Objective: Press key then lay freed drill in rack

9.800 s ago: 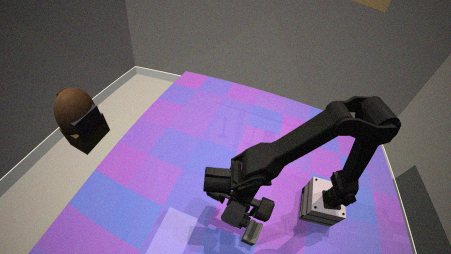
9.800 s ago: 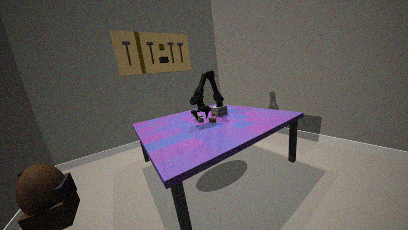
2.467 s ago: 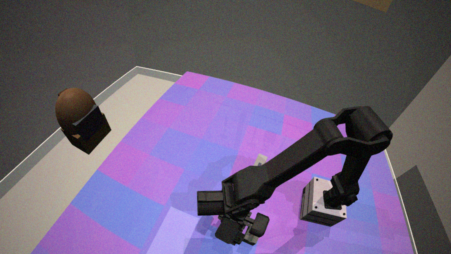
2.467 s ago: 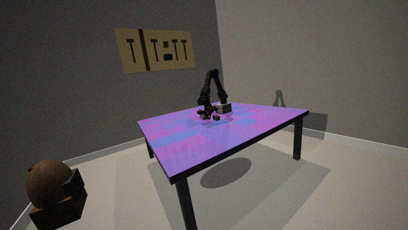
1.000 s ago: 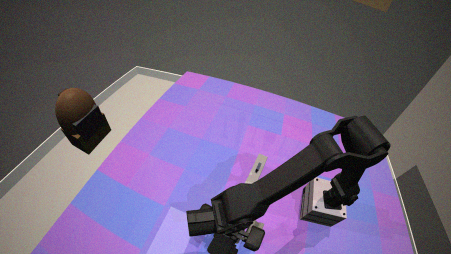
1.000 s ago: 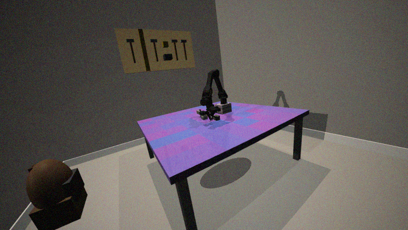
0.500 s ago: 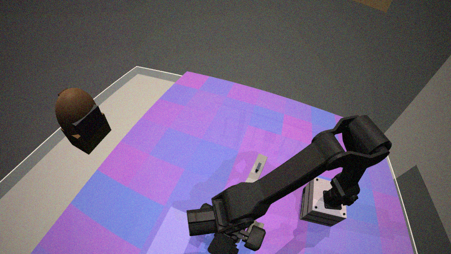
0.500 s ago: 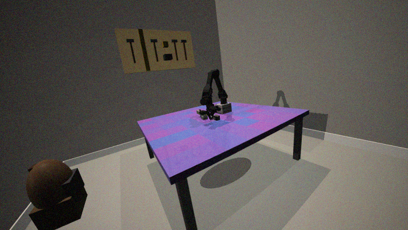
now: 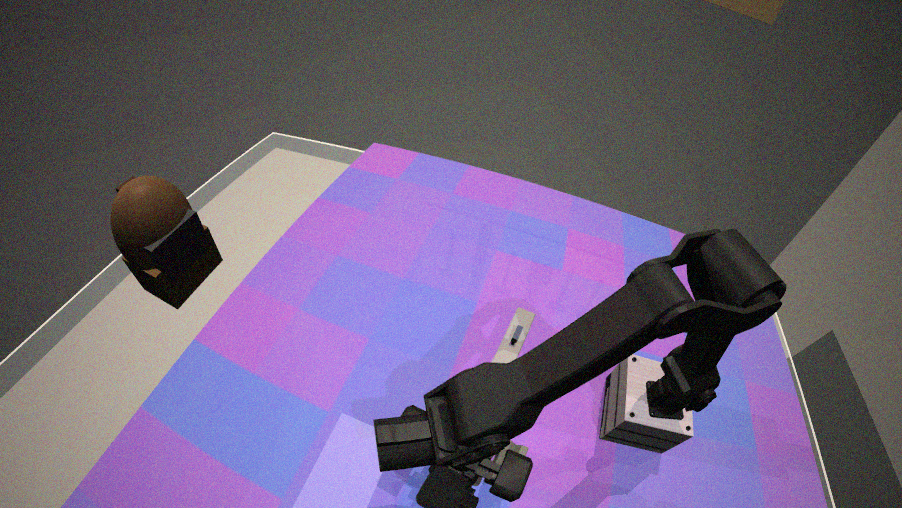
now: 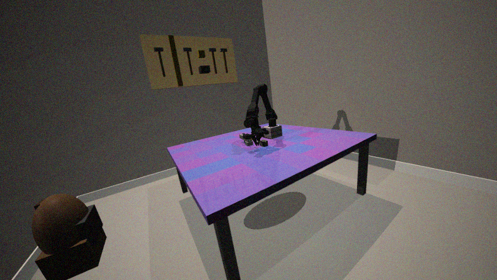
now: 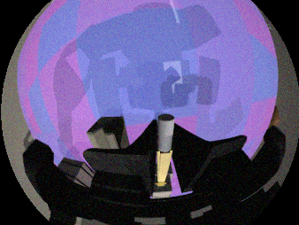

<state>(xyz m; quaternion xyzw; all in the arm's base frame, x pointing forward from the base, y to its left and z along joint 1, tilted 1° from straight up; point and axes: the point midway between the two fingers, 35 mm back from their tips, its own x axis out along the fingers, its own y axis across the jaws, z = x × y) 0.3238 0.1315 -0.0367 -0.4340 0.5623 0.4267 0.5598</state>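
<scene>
The drill lies 40 mm to the right of my gripper tip, 30 mm above it and 10 mm behind it. The rest, counted from my gripper tip: long grey block 200 mm to the right, 50 mm behind, 20 mm above; then grooved grey rack 80 mm behind, 20 mm to the right; then dark key 230 mm to the right, 60 mm behind, 30 mm above.
</scene>
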